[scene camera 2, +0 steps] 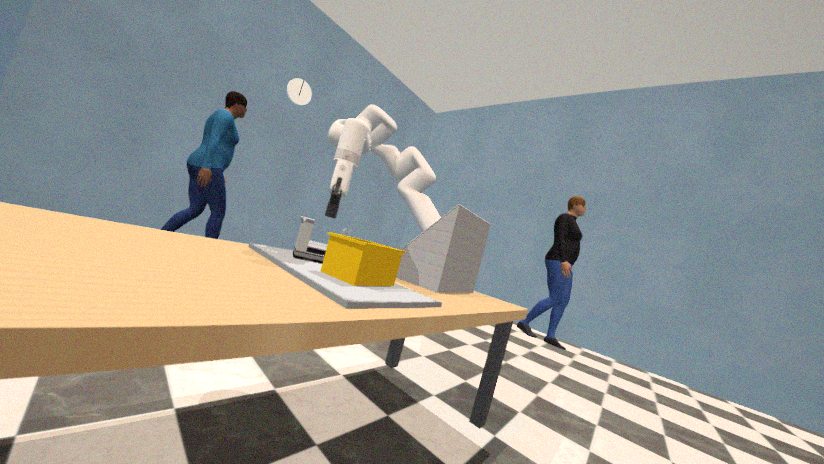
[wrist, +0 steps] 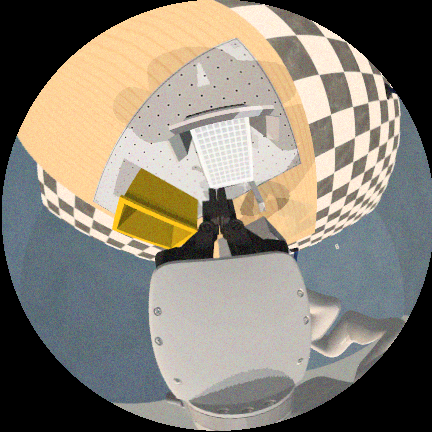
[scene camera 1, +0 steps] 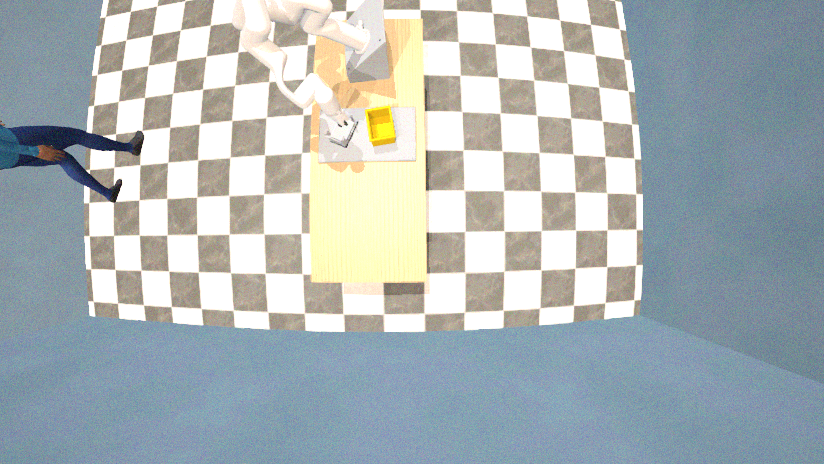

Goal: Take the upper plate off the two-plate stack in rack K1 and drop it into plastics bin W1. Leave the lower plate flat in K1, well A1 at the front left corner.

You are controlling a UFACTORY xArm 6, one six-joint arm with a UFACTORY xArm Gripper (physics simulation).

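Seen in the pictures: gripper, fingertip midpoint: (scene camera 2: pixel 330 217) (wrist: pixel 215 197) (scene camera 1: pixel 341 124); arm's base, link origin: (scene camera 2: pixel 437 235) (scene camera 1: pixel 362 42).
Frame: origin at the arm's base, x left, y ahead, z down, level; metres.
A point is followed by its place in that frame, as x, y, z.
The white gridded plate (scene camera 1: pixel 341 134) @[-0.109, 0.441, 0.133] (wrist: pixel 225 155) @[-0.108, 0.418, 0.129] sits in the grey rack (scene camera 2: pixel 304 233) @[-0.086, 0.489, 0.106] (wrist: pixel 182 125) @[-0.103, 0.498, 0.062] on the left part of the board. Whether a second plate is under it cannot be told; the rack's upright and wall hide the stack in scene camera 2. The yellow bin (scene camera 1: pixel 383 141) @[0.113, 0.479, 0.129] (scene camera 2: pixel 343 262) @[0.121, 0.477, 0.140] (wrist: pixel 165 192) @[0.040, 0.419, 0.146] stands to the right of the rack in scene camera 1, and its visible inside looks empty. My gripper (scene camera 1: pixel 343 122) @[-0.085, 0.424, 0.042] (scene camera 2: pixel 331 215) @[-0.085, 0.424, 0.042] (wrist: pixel 215 197) @[-0.085, 0.424, 0.042] is shut, holding nothing. It points down, above the rack and plate, with a gap below its fingertips in scene camera 2.
Rack and bin stand on a grey perforated board (scene camera 1: pixel 403 151) @[0.215, 0.514, 0.181] (scene camera 2: pixel 380 299) @[0.265, 0.469, 0.180] (wrist: pixel 175 107) @[-0.086, 0.523, 0.180] on the wooden table (scene camera 1: pixel 369 230) @[0.047, 0.937, 0.193] (scene camera 2: pixel 172 288) @[0.222, 0.797, 0.193]. A tall grey wedge-shaped block (scene camera 1: pixel 371 70) @[0.037, 0.100, 0.095] (scene camera 2: pixel 458 259) @[0.114, -0.009, 0.068] stands behind the board. A person in teal (scene camera 2: pixel 216 141) and one in black (scene camera 2: pixel 565 239) are beyond the table.
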